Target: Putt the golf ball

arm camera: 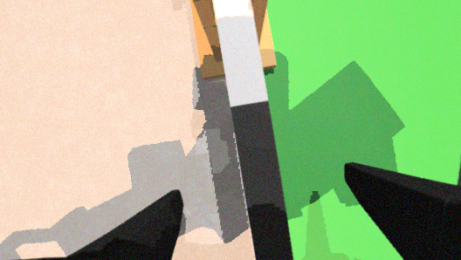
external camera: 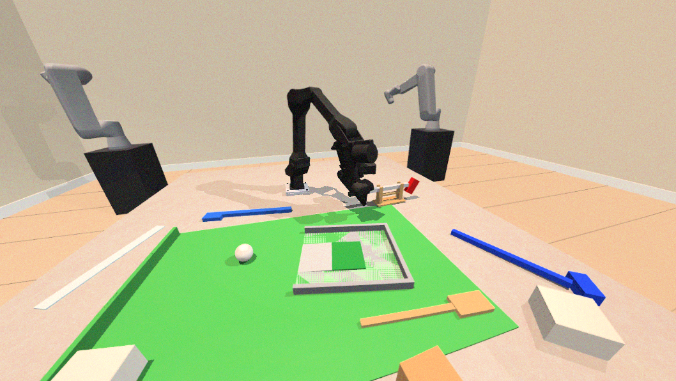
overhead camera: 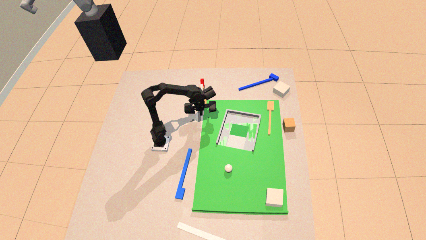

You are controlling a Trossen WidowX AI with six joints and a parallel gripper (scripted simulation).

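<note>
The red putter lies 110 mm to the left of my gripper tip, 20 mm behind it and 20 mm above it. From my gripper tip the other things lie so: wooden gate (130 mm to the left, 20 mm behind); then white golf ball (360 mm to the right, 190 mm ahead, 10 mm below); then green mat (250 mm ahead, 240 mm to the right, 30 mm below).
</note>
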